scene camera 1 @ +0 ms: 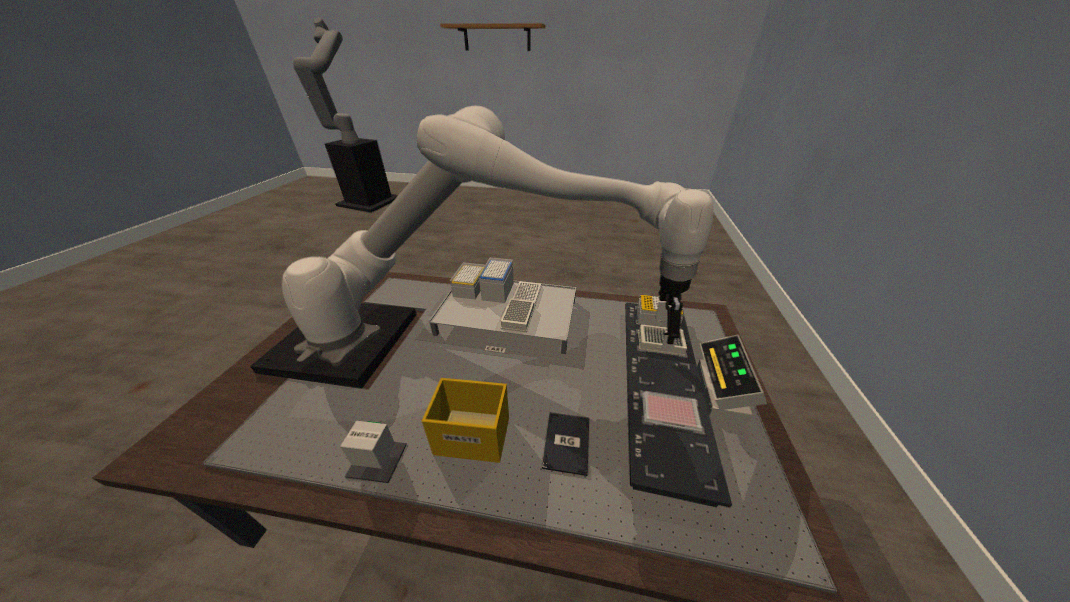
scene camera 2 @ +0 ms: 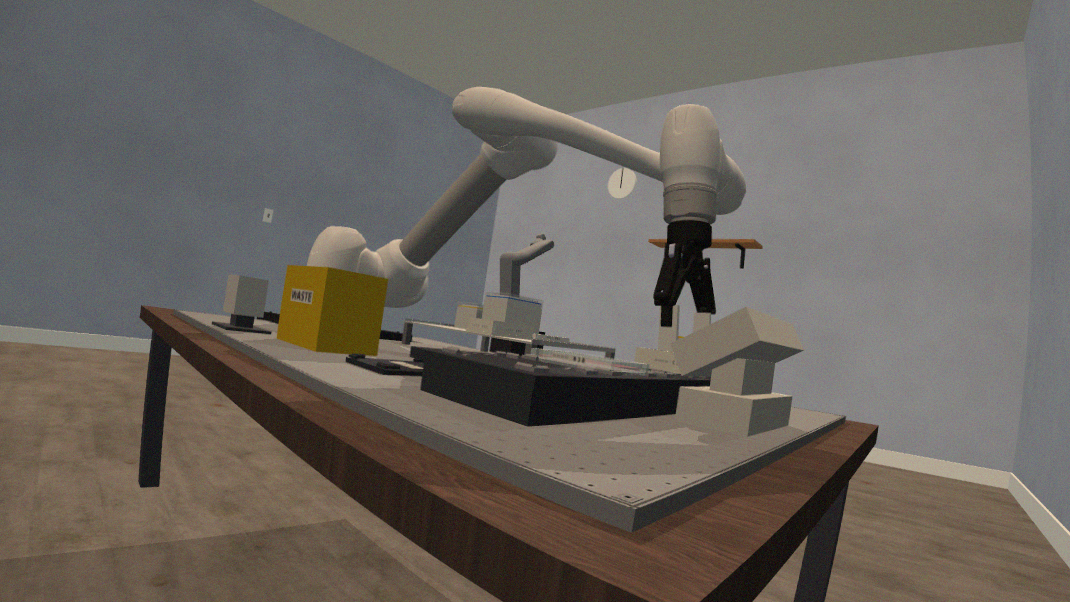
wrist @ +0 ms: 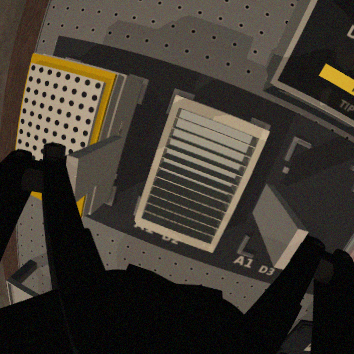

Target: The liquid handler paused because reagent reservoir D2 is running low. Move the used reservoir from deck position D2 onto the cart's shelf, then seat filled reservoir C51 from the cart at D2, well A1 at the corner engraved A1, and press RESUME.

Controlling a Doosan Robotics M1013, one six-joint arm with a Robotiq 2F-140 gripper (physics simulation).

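Frame: origin at the arm's base, x down, y right, z back, level; centimetres.
Where they show: gripper, fingertip midpoint: (scene camera 1: 663, 333) (wrist: 189, 175); arm's base, origin of the base link: (scene camera 1: 340, 340).
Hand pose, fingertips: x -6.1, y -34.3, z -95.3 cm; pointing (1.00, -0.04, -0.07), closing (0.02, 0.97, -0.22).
Things, the pixels of their top centre, and the offset from my fingertips. "*": a spot on its surface instead.
- used reservoir, middle of its top: (wrist: 196, 180) (scene camera 2: 681, 353) (scene camera 1: 662, 335) dy +0.7, dx +0.3, dz +0.2 cm
- RESUME button, middle of its top: (scene camera 2: 248, 277) (scene camera 1: 364, 434) dy +60.1, dx -2.3, dz +57.1 cm
- yellow-edged tip rack, middle of its top: (wrist: 48, 137) (scene camera 1: 661, 303) dy -11.4, dx -3.0, dz +2.3 cm
- pink plate, middle of its top: (scene camera 2: 589, 356) (scene camera 1: 671, 408) dy +25.1, dx +2.0, dz -4.2 cm
- status panel, surface spot: (scene camera 2: 740, 340) * dy +19.6, dx -2.1, dz -21.6 cm
- yellow waste bin, middle of its top: (scene camera 2: 336, 271) (scene camera 1: 466, 401) dy +46.6, dx -5.3, dz +39.8 cm
The used reservoir (scene camera 1: 662, 339) (wrist: 202, 172), a cream ribbed trough, sits at D2 on the black deck (scene camera 1: 649, 469) (scene camera 2: 478, 385). The engraved "A1 D2" shows beside its lower left corner in the wrist view. My gripper (scene camera 1: 671, 329) (scene camera 2: 685, 324) (wrist: 189, 175) is open above it, one finger pad on the D1 side and the other on the D3 side, touching nothing that I can see. On the cart (scene camera 1: 553, 308) lie two low cream pieces of labware, a nearer one (scene camera 1: 517, 314) and a farther one (scene camera 1: 527, 291); I cannot read which is C51. The RESUME button (scene camera 1: 368, 441) (scene camera 2: 245, 295) stands at the front left.
A yellow-edged tip rack (scene camera 1: 647, 303) (wrist: 60, 105) stands at D1, close to one finger. A pink plate (scene camera 1: 671, 411) is at D4. The status panel (scene camera 1: 733, 366) (scene camera 2: 740, 340) stands beside the deck. Two tip boxes (scene camera 1: 467, 280) (scene camera 1: 496, 280) stand on the cart. A yellow waste bin (scene camera 1: 467, 438) (scene camera 2: 351, 310) is in front.
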